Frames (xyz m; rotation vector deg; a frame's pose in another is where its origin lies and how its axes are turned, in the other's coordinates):
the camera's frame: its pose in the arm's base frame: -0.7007 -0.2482 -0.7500 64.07 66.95 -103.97
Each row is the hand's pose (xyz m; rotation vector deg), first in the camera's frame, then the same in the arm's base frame.
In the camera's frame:
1: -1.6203 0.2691 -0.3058 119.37 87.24 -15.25
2: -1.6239 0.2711 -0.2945 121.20 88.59 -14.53
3: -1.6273 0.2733 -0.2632 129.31 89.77 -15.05
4: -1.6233 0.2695 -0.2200 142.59 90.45 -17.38
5: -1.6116 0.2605 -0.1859 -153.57 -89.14 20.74
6: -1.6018 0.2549 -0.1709 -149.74 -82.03 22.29
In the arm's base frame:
1: 0.2488 0.1012 0.5795 -99.34 24.29 44.28
2: 0.2487 0.0903 0.5847 -98.89 25.93 42.24
3: 0.2428 0.0608 0.5940 -94.32 32.21 38.13
4: 0.2254 0.0215 0.6012 -85.61 41.37 32.17
5: 0.2032 -0.0083 0.6010 -76.01 49.19 26.36
6: 0.1901 -0.0212 0.5972 -69.74 53.15 23.37

